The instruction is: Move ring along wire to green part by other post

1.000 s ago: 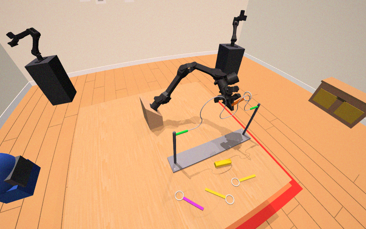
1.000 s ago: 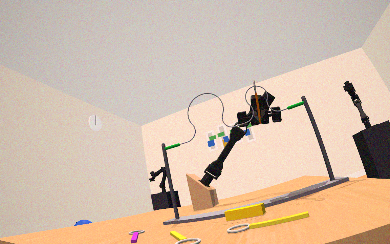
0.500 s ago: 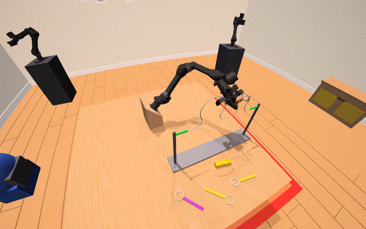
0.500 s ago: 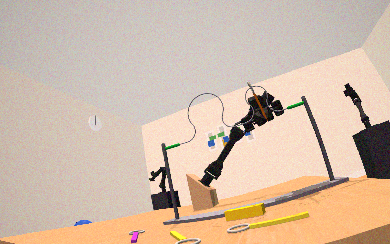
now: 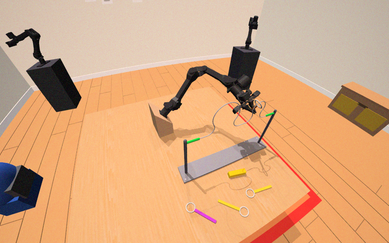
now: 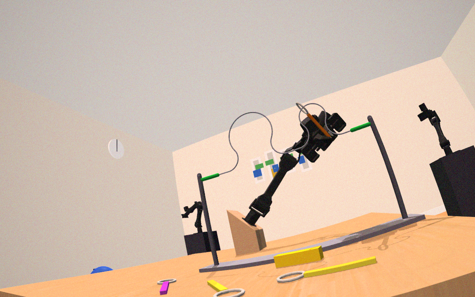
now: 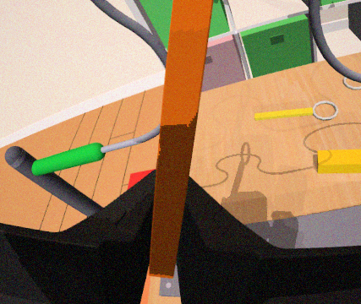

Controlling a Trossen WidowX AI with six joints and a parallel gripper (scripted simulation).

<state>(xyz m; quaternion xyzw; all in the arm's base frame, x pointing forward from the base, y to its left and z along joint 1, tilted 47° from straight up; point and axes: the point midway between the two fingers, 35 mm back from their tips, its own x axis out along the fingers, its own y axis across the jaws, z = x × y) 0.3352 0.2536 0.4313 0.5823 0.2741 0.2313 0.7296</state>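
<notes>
Now: gripper tip 80 mm below the orange-handled ring, 40 mm to the left of it and 20 mm short of it. From my gripper tip the other things lie so: yellow block: 290 mm below, 180 mm ahead, 150 mm to the right; then magenta-handled ring: 450 mm to the right, 310 mm ahead, 300 mm below; then yellow-handled ring: 320 mm ahead, 300 mm below, 90 mm to the right.
</notes>
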